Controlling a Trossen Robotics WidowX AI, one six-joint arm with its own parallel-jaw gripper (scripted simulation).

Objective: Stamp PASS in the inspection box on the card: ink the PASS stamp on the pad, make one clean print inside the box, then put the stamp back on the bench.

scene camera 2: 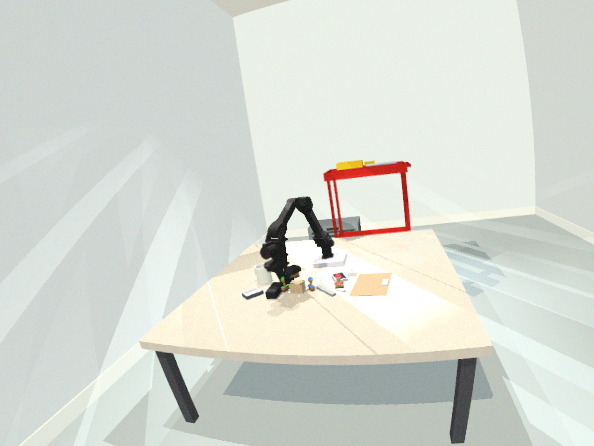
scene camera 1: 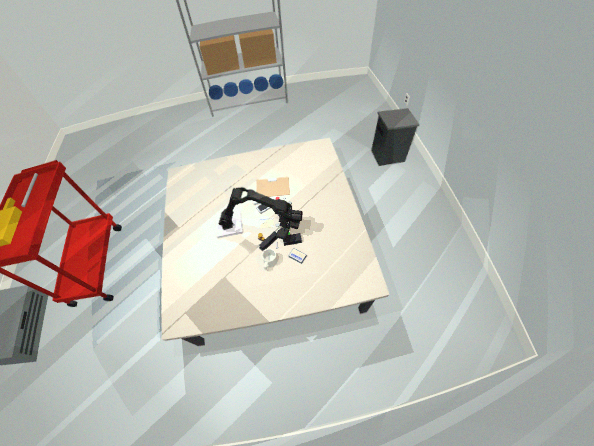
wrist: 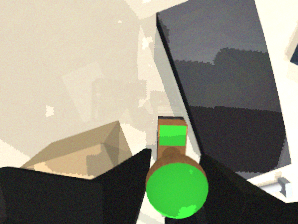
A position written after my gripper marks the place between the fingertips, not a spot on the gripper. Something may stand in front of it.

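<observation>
I can see my gripper (wrist: pixel 175 158) and a green-topped stamp (wrist: pixel 175 181), and with them a tan block (wrist: pixel 89 154). A clipboard (scene camera 2: pixel 372 284) is visible to me too, though in the wrist view the clipboard is out of frame.
</observation>
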